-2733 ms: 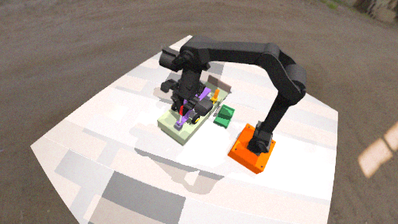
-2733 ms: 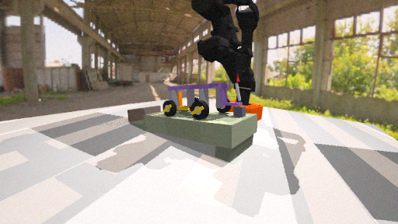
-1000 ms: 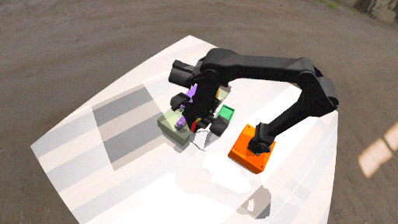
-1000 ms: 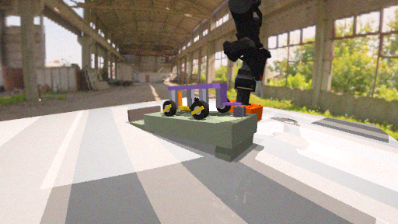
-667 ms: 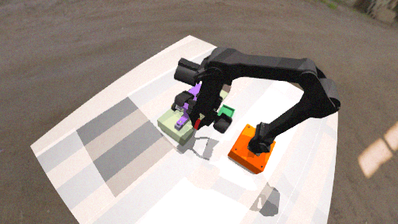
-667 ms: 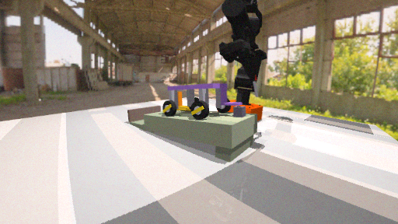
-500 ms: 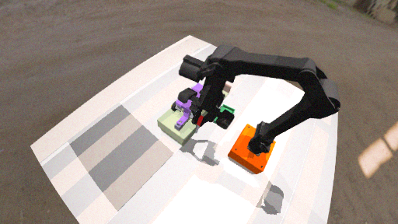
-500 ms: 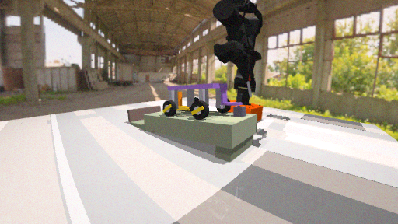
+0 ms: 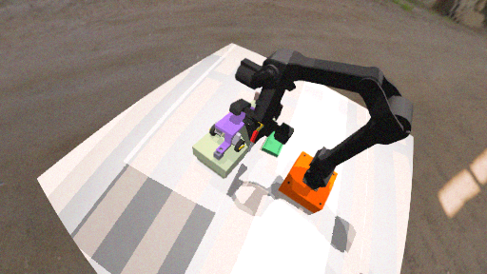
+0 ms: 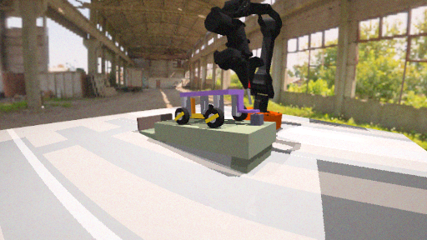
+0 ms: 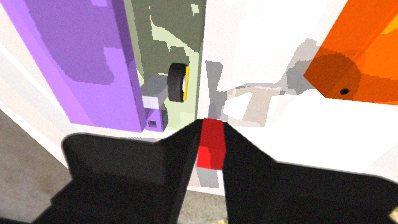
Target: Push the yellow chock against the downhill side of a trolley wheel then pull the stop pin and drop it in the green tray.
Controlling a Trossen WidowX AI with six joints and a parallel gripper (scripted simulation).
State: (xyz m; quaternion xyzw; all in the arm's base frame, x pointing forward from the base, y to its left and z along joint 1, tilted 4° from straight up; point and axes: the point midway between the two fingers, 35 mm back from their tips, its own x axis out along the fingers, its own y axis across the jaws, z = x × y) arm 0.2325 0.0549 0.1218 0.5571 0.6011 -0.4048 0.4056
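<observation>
Now: gripper tip 60 mm short of the yellow chock, 150 mm to the left of it and 80 mm above it. Round my gripper tip: red-headed stop pin (right at my gripper tip); purple trolley (100 mm ahead, 50 mm to the right, 60 mm below); grey-green ramp (100 mm ahead, 50 mm to the right, 120 mm below).
</observation>
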